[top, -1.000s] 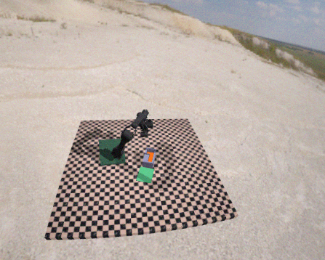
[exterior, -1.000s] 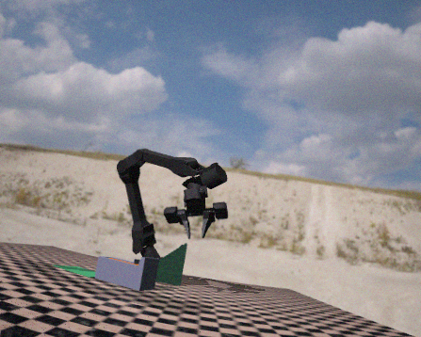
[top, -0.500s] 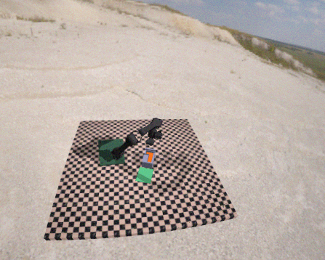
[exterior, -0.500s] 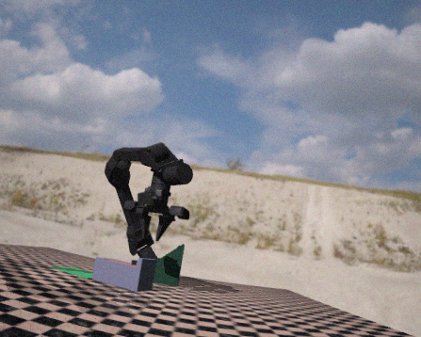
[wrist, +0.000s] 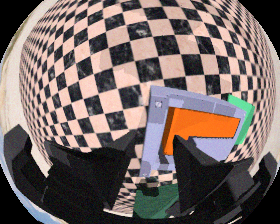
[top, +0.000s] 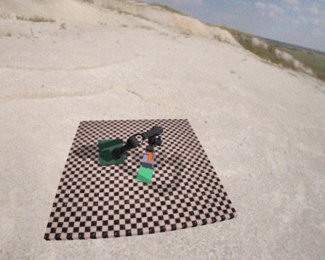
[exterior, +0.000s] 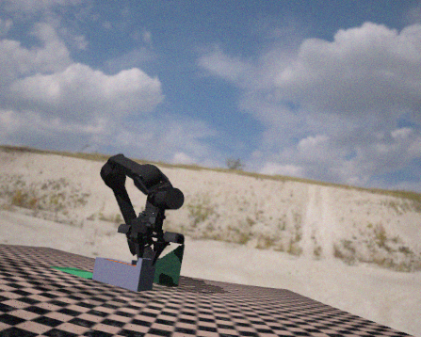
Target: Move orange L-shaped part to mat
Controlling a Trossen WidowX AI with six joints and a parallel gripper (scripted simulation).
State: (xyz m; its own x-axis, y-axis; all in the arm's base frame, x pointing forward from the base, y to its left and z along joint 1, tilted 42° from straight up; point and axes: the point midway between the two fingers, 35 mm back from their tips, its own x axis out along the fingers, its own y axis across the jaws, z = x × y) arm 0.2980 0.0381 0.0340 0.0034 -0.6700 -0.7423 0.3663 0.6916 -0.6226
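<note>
Right now my gripper tip is 5 cm to the left of the orange L-shaped part, 2 cm past it and 2 cm above it. The rest, counted from my gripper tip: green mat (20 cm to the right, 9 cm below, 8 cm behind).
</note>
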